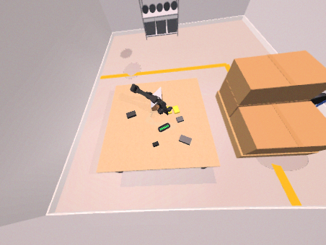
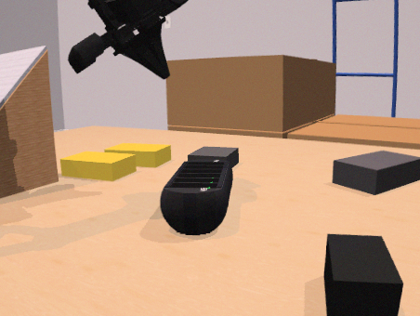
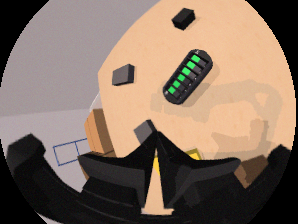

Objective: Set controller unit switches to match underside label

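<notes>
Right now the black block is 30 cm ahead of my gripper tip, 15 cm to the right of it and 14 cm below it.
</notes>
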